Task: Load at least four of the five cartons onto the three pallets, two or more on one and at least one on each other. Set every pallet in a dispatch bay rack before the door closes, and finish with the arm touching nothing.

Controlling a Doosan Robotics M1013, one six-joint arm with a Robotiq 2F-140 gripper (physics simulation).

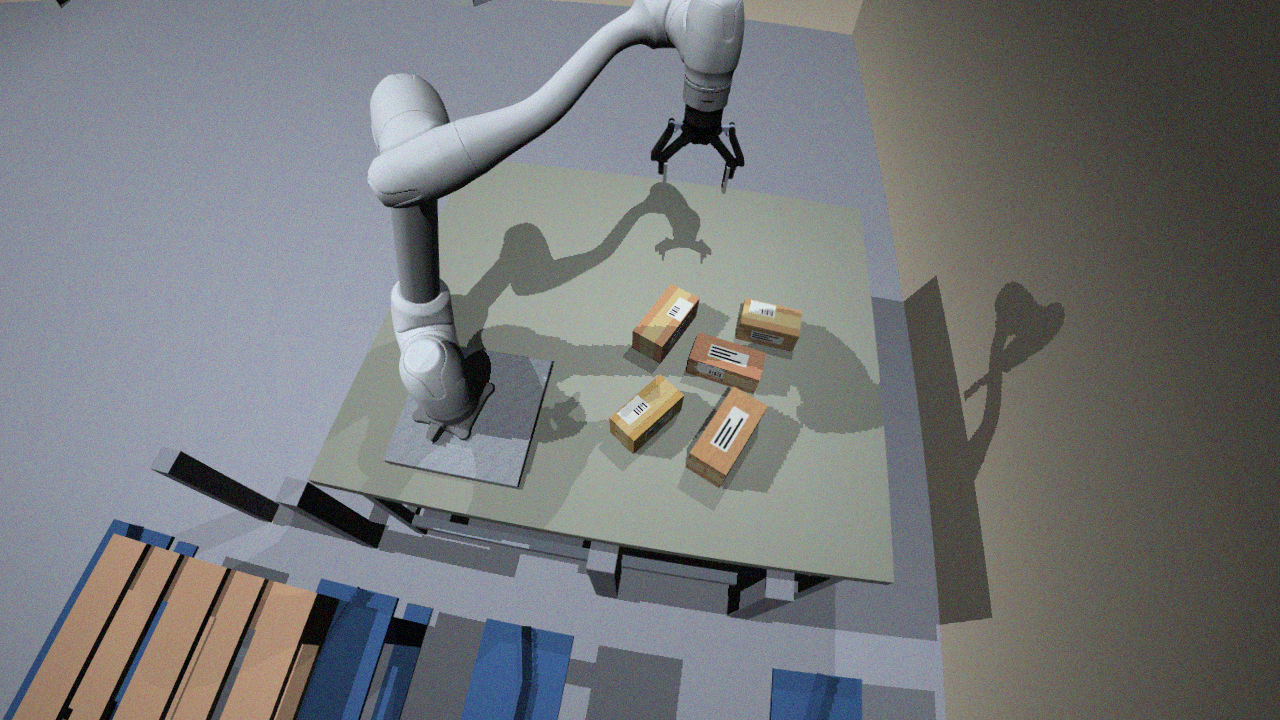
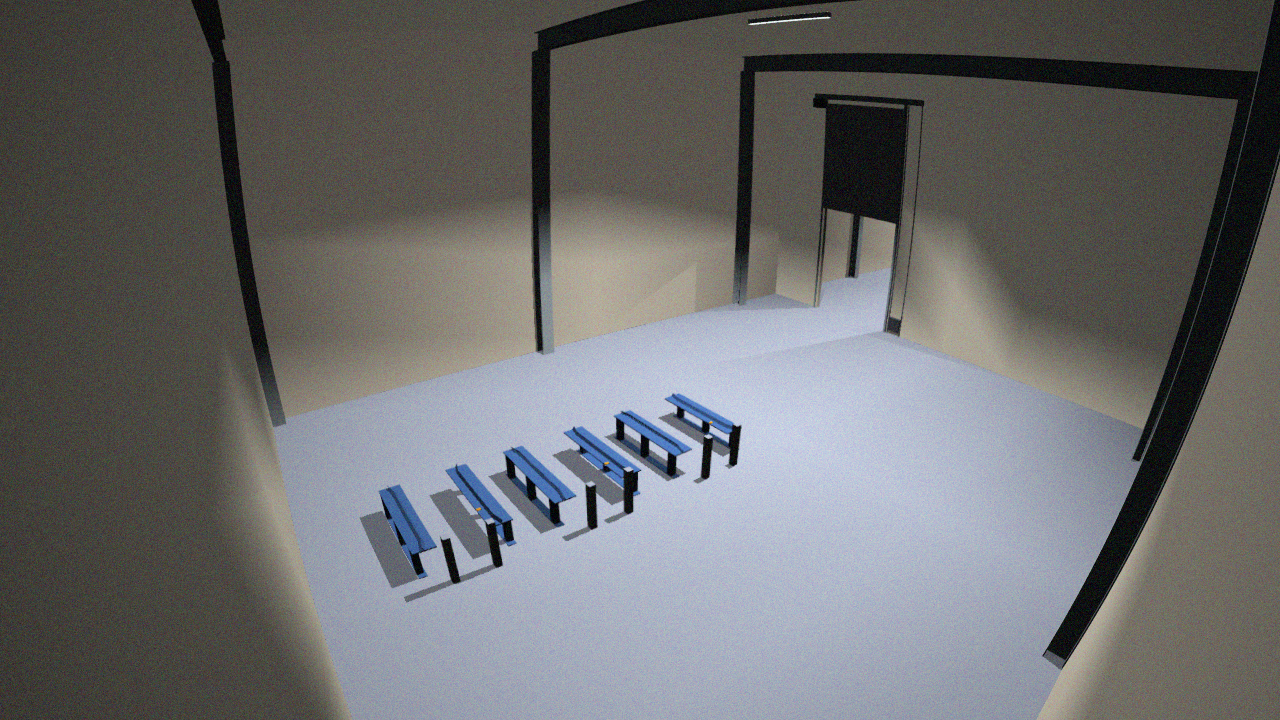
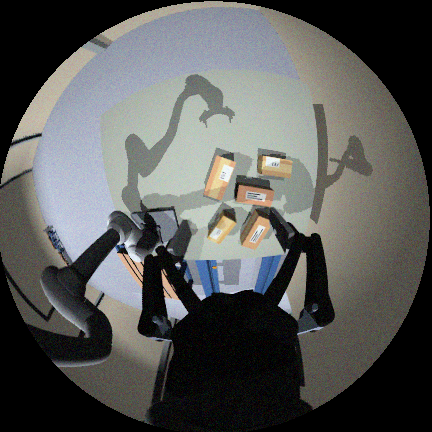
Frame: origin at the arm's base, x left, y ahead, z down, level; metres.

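Where they show: gripper, fingertip midpoint: (image 1: 693, 187) (image 3: 228, 221); arm's base, link origin: (image 1: 454, 403) (image 3: 151, 233).
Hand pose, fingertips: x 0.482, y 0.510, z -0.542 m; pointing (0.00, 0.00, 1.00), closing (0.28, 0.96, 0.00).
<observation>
Each offset is from my fingertips to the top centre of the thing. "*": to the spot under its first point. Level surfaces: height alone.
Five cartons lie apart on the table {dz +0.568 m} (image 1: 581, 501): a long tan one {dx -0.017, dy -0.024, dz +0.474 m} (image 1: 665, 322) (image 3: 220, 176), a short tan one {dx +0.095, dy +0.281, dz +0.483 m} (image 1: 768, 324) (image 3: 275, 166), a reddish one {dx -0.089, dy +0.188, dz +0.484 m} (image 1: 725, 361) (image 3: 255, 195) between the others, a small yellowish one {dx -0.331, dy +0.021, dz +0.474 m} (image 1: 646, 412) (image 3: 221, 228) and a long orange one {dx -0.323, dy +0.249, dz +0.464 m} (image 1: 726, 436) (image 3: 255, 229). My gripper (image 1: 694, 179) (image 3: 228, 221) is open and empty, high above the table's far part. A slatted wooden pallet (image 1: 87, 617) shows at the lower left on blue supports. Blue bay racks (image 2: 538, 474) stand in a row; no pallet shows there. The door (image 2: 863, 161) is partly raised.
The arm's base plate (image 1: 510, 429) lies on the table left of the cartons. More blue supports {* dx -0.852, dy +0.755, dz +0.948 m} (image 1: 816, 698) stand beyond the table's front edge. A wall (image 1: 1118, 402) rises on the right. Black posts (image 2: 590, 506) stand before the racks.
</observation>
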